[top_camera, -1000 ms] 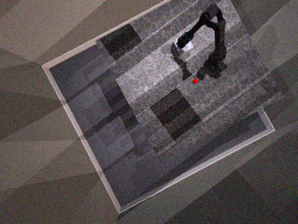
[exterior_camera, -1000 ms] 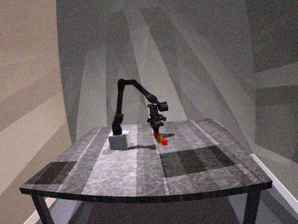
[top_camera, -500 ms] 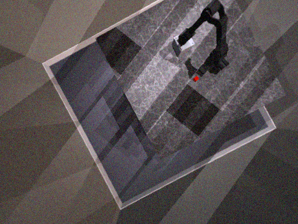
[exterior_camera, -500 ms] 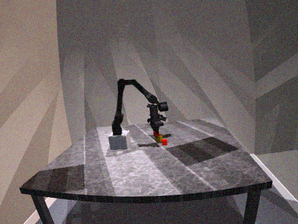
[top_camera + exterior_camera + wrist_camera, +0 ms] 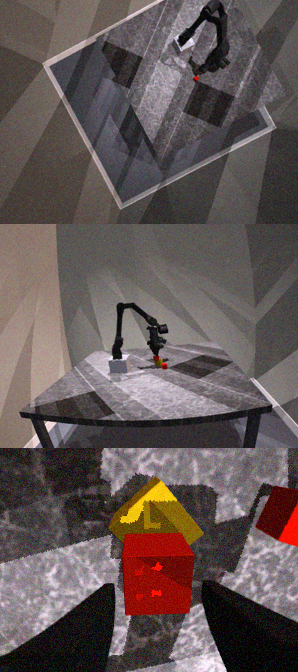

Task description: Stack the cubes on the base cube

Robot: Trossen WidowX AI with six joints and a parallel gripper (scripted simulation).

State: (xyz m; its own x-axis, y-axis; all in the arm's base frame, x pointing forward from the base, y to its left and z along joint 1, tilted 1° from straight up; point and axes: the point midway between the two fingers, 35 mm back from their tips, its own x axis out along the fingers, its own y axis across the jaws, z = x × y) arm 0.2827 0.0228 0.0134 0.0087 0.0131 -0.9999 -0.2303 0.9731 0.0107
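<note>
Right now the red cube is 20 mm below my gripper tip. Round my gripper tip: yellow base cube: 20 mm ahead, 50 mm below.
</note>
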